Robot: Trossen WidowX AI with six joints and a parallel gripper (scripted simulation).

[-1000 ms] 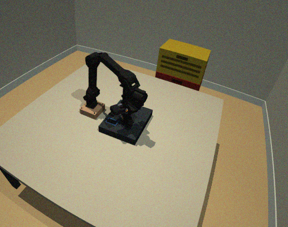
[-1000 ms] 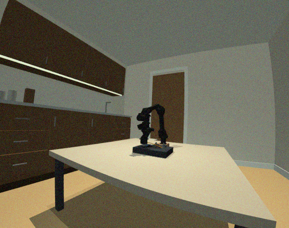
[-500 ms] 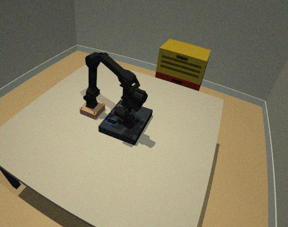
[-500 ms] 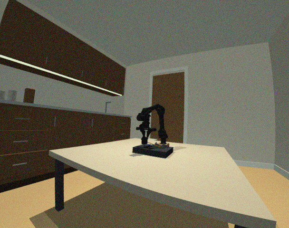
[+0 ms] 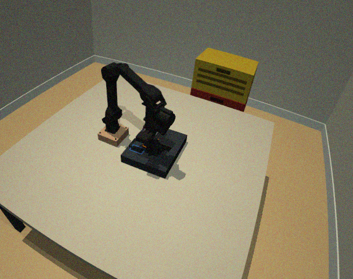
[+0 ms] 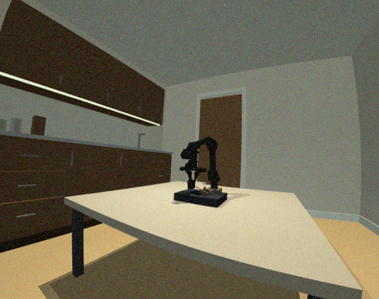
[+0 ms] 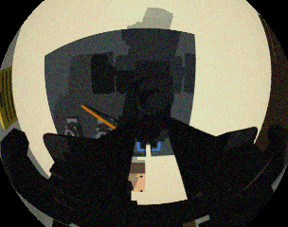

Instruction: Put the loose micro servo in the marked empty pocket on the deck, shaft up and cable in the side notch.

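My gripper tip is now 4 cm short of the dark robot deck, 7 cm to the right of it and 10 cm above it.
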